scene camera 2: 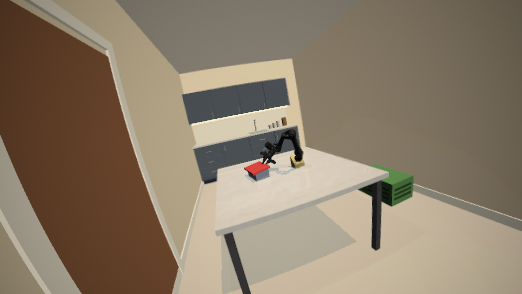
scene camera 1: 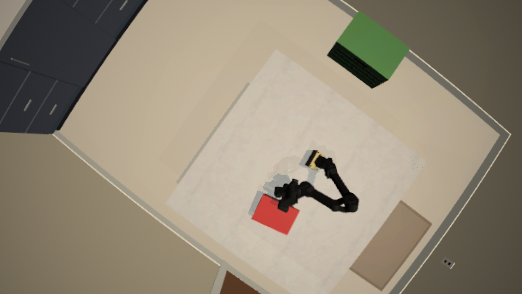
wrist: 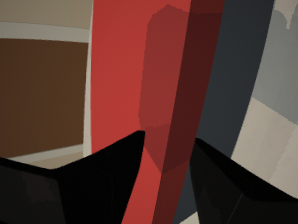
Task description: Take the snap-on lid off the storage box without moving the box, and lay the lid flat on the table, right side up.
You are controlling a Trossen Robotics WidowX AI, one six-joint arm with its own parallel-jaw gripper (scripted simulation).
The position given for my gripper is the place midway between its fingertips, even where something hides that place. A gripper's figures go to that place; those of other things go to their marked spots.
Labels:
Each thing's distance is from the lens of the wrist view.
my gripper (wrist: 167, 141): 0.10 m
red lid (wrist: 150, 73): 0.09 m

